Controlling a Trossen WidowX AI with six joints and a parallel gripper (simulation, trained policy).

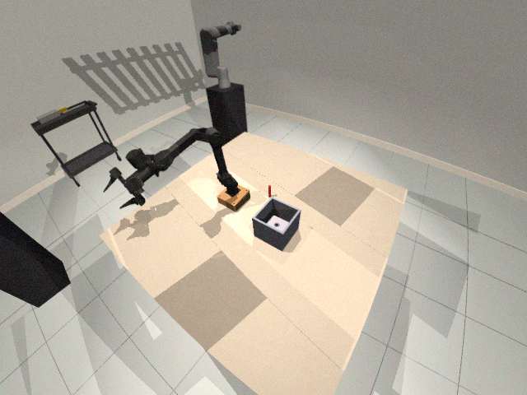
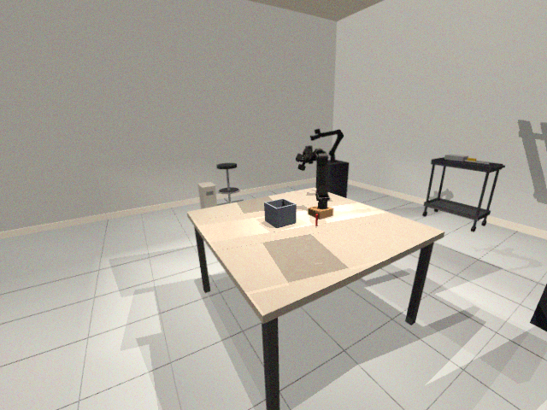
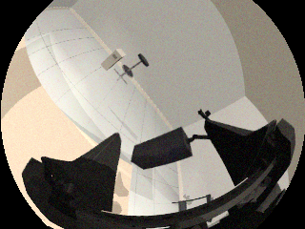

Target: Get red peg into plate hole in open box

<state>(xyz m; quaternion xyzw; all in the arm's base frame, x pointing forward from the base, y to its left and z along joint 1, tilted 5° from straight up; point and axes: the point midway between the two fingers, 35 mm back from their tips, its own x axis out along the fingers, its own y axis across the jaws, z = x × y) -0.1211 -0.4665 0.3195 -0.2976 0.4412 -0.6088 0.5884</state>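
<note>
My gripper tip is 280 mm short of the red peg, 660 mm to the right of it and 280 mm above it.
</note>
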